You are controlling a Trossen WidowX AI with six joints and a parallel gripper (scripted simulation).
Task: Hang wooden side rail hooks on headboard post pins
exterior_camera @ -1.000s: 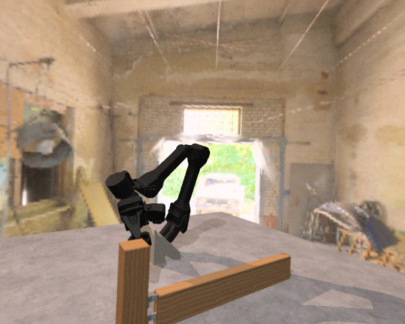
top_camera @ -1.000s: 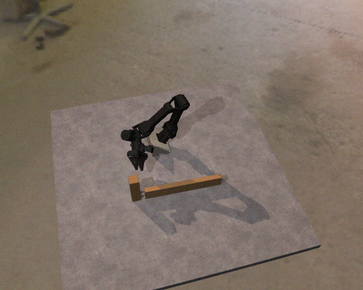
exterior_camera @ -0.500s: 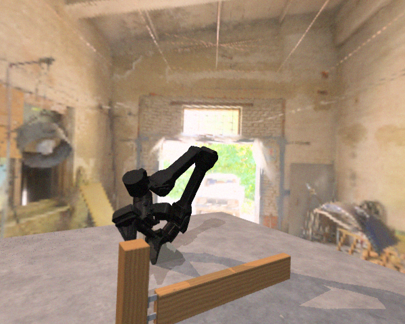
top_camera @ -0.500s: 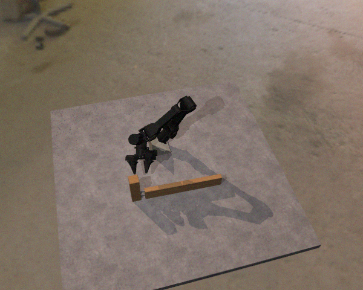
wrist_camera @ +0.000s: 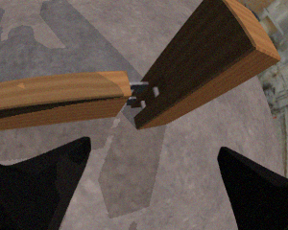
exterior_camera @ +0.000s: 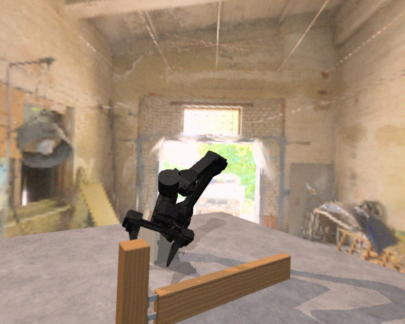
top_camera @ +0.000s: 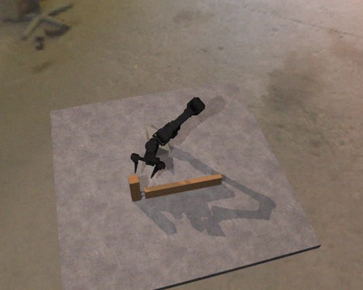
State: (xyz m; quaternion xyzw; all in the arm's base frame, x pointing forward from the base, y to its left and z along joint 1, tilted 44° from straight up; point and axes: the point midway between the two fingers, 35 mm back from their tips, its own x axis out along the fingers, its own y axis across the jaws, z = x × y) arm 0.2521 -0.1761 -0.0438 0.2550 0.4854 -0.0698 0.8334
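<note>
The wooden headboard post lies 60 mm to the right of my gripper tip, 50 mm ahead of it and 30 mm below it.
</note>
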